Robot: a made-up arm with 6 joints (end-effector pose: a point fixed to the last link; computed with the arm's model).
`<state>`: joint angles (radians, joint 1 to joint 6).
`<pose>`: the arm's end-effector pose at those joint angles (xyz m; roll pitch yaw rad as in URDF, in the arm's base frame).
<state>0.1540 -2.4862 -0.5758 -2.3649 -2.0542 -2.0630</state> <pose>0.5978 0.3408 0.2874 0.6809 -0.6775 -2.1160</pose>
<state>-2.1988 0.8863 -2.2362 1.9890 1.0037 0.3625</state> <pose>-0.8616 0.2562 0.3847 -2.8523 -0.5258 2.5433</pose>
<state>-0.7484 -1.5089 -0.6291 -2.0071 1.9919 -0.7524</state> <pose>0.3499 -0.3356 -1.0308 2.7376 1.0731 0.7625</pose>
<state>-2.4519 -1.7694 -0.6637 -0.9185 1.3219 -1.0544</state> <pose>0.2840 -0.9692 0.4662 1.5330 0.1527 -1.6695</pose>
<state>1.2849 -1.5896 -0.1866 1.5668 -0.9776 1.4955</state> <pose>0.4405 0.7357 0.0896 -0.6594 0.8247 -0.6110</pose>
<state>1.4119 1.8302 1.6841 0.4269 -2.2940 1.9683</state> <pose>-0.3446 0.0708 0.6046 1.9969 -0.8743 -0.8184</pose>
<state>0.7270 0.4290 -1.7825 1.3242 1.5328 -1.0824</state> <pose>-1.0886 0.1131 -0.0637 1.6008 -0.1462 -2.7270</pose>
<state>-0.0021 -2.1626 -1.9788 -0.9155 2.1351 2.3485</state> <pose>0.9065 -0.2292 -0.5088 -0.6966 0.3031 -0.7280</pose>
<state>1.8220 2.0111 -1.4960 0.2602 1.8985 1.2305</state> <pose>0.0421 -0.8132 -0.1845 -2.3945 0.4563 -0.9971</pose>
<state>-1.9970 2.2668 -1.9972 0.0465 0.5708 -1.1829</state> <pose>0.2112 0.4817 -0.2197 2.4014 0.8790 0.6489</pose>
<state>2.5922 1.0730 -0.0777 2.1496 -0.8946 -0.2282</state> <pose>-0.6496 -0.1458 0.2442 0.4718 0.4301 2.2836</pose>
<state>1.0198 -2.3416 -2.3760 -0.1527 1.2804 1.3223</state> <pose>0.7742 0.1525 -0.4218 2.7043 0.8685 0.4784</pose>
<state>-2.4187 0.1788 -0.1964 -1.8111 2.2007 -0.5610</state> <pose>-0.7329 -0.9010 0.0774 1.9556 0.1232 -1.6937</pose>
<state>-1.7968 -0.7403 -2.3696 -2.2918 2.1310 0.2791</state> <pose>-0.2219 -0.9480 0.7128 -1.1515 -0.5781 -2.0054</pose>
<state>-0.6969 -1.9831 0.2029 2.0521 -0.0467 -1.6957</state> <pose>0.7006 -0.0471 -0.3622 1.1799 0.0833 -0.0078</pose>
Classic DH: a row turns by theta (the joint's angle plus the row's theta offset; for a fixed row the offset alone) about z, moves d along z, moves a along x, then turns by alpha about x. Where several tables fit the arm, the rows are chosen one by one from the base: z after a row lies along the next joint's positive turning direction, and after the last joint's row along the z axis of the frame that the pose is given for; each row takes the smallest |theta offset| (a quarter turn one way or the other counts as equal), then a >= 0, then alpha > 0; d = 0 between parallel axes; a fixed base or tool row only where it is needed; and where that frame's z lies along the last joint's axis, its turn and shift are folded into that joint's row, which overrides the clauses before.
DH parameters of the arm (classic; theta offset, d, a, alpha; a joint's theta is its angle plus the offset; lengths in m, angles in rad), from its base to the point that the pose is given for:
base (fixed): 1.5708 0.1224 0 1.5708
joint 1: -1.5708 -0.0296 0.1821 -1.5708
joint 2: 1.5708 0.1023 0.3317 1.5708
joint 3: 0 0.3612 0.1143 -1.5708
joint 4: 0 0.358 0.0406 -1.5708
joint 5: 1.5708 -0.0214 0.1142 1.5708
joint 6: 0 -0.2822 -0.0641 -1.5708
tool (fixed): 1.5708 0.0871 0 0

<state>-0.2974 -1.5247 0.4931 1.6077 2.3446 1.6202</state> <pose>0.1016 0.5535 -0.4841 -1.7000 -0.1960 2.3382</pose>
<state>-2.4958 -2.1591 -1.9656 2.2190 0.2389 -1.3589</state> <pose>0.7440 0.0293 0.4291 -2.8218 -0.0326 0.8754</pose>
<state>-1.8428 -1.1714 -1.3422 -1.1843 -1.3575 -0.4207</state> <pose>0.1616 -0.6899 0.4150 -0.0567 0.1224 1.3714</pose>
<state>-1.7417 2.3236 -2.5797 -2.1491 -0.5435 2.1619</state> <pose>0.0767 0.1744 0.1671 -1.0738 0.0190 -1.5067</pose>
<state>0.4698 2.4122 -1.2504 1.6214 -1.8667 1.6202</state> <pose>0.1958 -0.1808 0.3606 -0.6334 1.0469 2.9046</pose>
